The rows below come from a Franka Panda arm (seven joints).
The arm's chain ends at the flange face. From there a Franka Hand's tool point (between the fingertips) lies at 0.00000 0.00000 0.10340 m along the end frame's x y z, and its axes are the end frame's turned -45 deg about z.
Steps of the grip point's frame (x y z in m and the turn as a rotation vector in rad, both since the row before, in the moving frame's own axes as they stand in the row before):
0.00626 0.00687 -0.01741 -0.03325 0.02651 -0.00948
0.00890 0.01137 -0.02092 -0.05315 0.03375 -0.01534
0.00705 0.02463 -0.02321 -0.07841 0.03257 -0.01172
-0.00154 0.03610 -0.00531 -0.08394 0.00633 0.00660
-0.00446 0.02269 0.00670 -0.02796 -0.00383 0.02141
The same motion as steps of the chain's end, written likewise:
0.00491 -0.00004 -0.01732 -0.00477 0.04226 -0.00948
0.00797 0.00038 -0.02072 -0.01372 0.06145 -0.01534
0.01428 0.00913 -0.02284 -0.03241 0.07847 -0.01172
0.01786 0.02093 -0.00494 -0.05488 0.06383 0.00660
0.01115 0.01686 0.00674 -0.02248 0.01706 0.02141

